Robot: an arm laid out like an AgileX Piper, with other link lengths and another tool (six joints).
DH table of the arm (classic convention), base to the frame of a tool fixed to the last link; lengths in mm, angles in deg. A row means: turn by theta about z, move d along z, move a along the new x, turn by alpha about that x. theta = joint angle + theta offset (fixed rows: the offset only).
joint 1: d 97.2  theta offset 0  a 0  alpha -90
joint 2: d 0  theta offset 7.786  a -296.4  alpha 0
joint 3: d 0  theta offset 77.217  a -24  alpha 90
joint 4: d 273.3  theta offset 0  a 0  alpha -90
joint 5: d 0  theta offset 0  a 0  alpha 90
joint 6: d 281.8  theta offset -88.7  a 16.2  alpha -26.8
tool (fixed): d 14.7  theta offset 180  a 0  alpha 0
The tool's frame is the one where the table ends.
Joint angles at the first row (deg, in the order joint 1, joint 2, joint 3, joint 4, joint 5, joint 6):
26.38 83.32 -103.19 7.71 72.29 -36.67
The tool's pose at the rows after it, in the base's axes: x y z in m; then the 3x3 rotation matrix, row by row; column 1 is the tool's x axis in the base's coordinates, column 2 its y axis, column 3 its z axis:
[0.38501 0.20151 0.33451], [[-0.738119 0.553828 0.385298], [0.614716 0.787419 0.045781], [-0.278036 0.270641 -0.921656]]
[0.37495 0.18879 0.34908], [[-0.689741 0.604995 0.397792], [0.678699 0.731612 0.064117], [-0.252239 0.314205 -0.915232]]
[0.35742 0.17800 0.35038], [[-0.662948 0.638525 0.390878], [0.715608 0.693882 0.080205], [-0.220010 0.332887 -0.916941]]
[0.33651 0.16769 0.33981], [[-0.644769 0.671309 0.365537], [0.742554 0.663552 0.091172], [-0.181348 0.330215 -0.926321]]
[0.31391 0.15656 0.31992], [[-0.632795 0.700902 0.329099], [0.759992 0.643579 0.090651], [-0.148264 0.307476 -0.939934]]
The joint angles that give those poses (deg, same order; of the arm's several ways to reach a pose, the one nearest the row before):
26.38 80.67 -103.18 5.48 72.29 -31.05
26.38 77.65 -102.31 4.09 72.29 -26.11
26.38 73.71 -98.93 3.70 72.29 -22.81
26.38 69.35 -93.83 3.70 72.29 -19.97
26.37 64.78 -87.59 3.70 72.40 -17.88

